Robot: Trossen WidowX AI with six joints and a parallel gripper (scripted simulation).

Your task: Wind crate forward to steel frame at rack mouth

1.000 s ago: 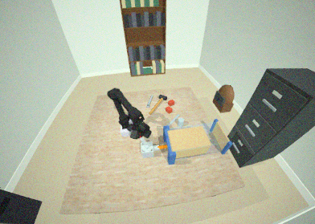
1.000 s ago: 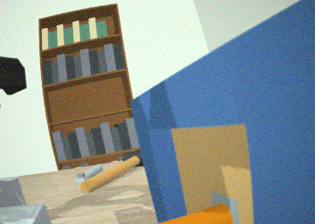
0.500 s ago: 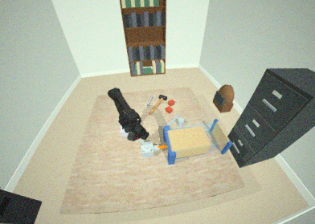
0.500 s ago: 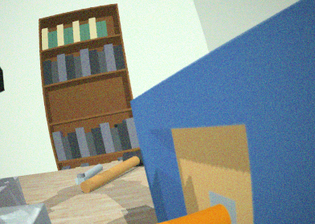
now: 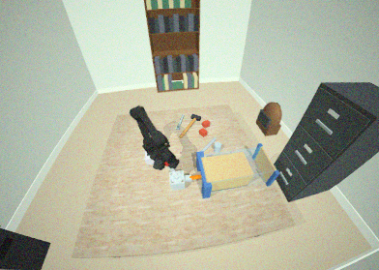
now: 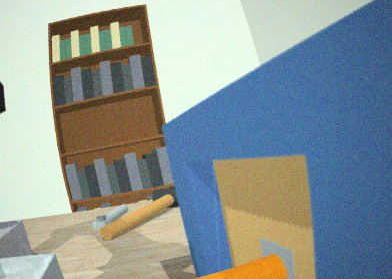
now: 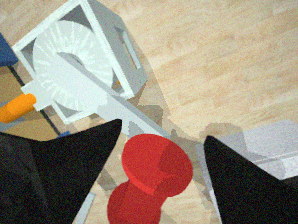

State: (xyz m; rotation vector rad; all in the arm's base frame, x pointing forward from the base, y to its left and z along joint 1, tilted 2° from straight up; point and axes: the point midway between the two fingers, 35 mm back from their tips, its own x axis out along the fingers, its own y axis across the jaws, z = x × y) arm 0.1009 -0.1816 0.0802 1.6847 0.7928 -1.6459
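Right now the red grip is 2 cm ahead of my gripper tip, 1 cm to the left of it and 2 cm above it. The rest, counted from my gripper tip: blue frame 21 cm ahead, 10 cm to the right, 1 cm below; grey winch 4 cm ahead, 9 cm to the right, 8 cm below; winch handle 3 cm ahead, 2 cm to the right, 1 cm below.
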